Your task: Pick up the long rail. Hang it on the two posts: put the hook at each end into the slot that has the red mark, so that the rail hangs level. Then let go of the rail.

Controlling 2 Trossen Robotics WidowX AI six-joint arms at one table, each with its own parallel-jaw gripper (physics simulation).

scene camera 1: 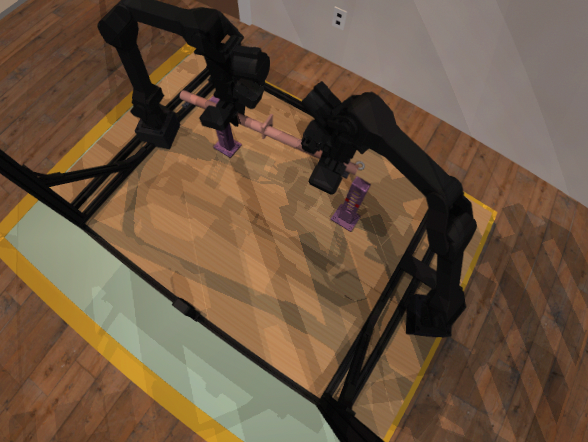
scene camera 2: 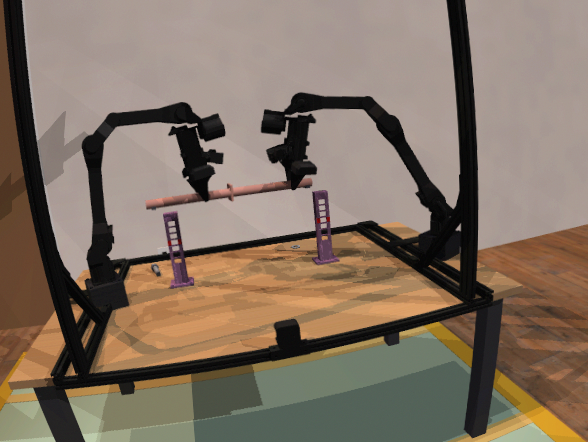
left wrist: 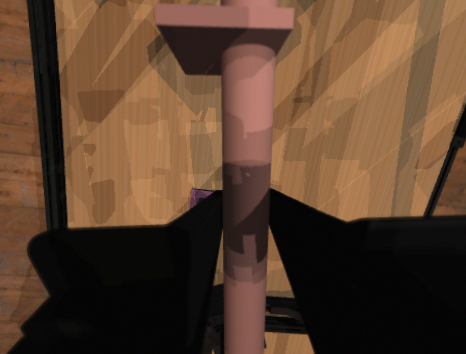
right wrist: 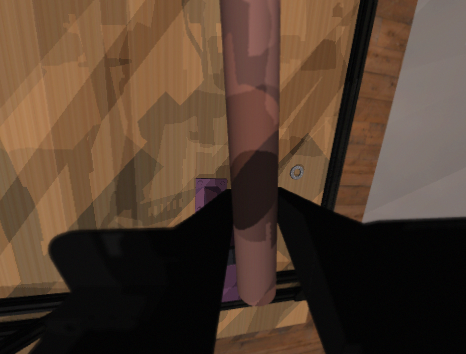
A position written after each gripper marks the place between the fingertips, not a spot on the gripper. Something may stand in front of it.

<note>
The left gripper [scene camera 1: 239,121] grips a long pink rail. The right gripper [scene camera 1: 333,161] grips the long pink rail. Further things: a purple post [scene camera 2: 324,247].
The left gripper also shows in scene camera 2 [scene camera 2: 205,201] and in the left wrist view [left wrist: 243,196]. The right gripper also shows in scene camera 2 [scene camera 2: 291,188] and in the right wrist view [right wrist: 252,195].
</note>
